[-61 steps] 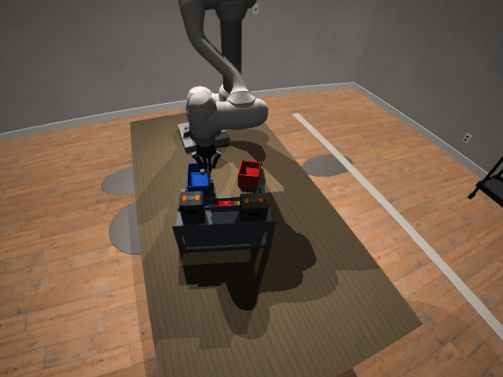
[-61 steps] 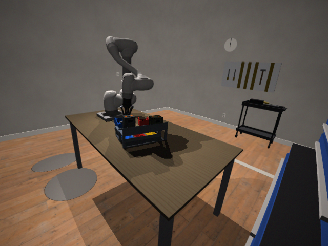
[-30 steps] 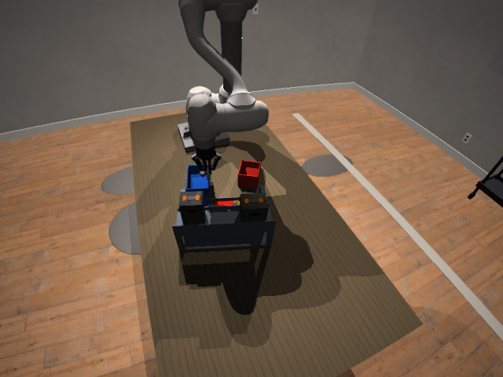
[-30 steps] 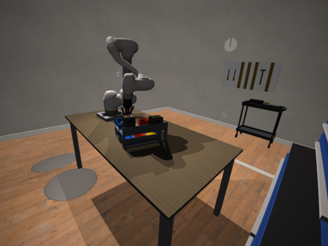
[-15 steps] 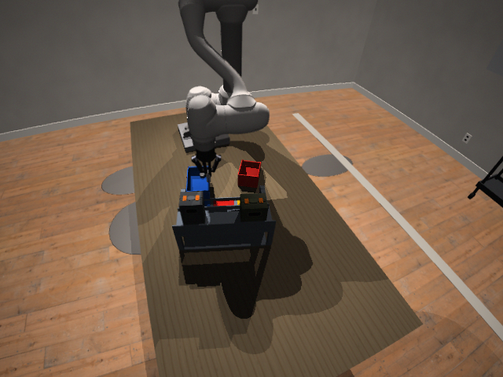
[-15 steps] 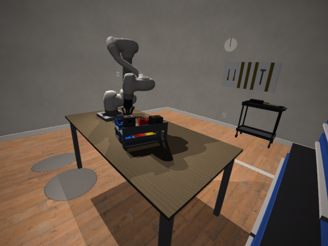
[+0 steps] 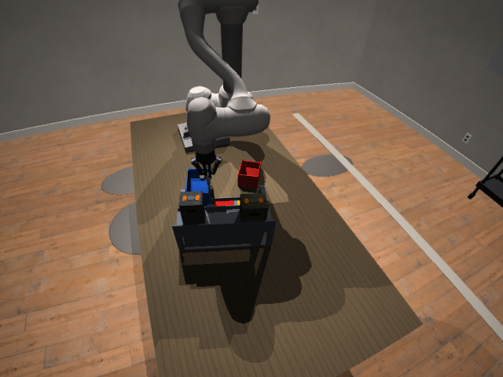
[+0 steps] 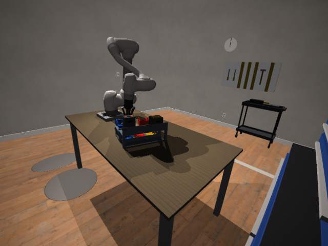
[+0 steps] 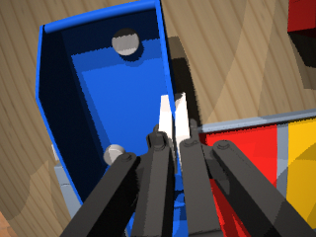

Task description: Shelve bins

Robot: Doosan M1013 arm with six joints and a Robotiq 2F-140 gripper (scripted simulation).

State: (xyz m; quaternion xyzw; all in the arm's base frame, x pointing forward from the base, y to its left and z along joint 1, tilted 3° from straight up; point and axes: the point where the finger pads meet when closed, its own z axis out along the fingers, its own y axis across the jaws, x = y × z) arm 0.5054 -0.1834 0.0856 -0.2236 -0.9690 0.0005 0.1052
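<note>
Now: hand 3 cm past the blue bin, 4 cm to the left of it and 4 cm above it. Also, from my hand: green toolbox: 28 cm ahead, 6 cm to the left, 3 cm above; red bin: 3 cm behind, 25 cm to the left, 8 cm below; dark box: 18 cm ahead, 14 cm to the right, 5 cm above.
</note>
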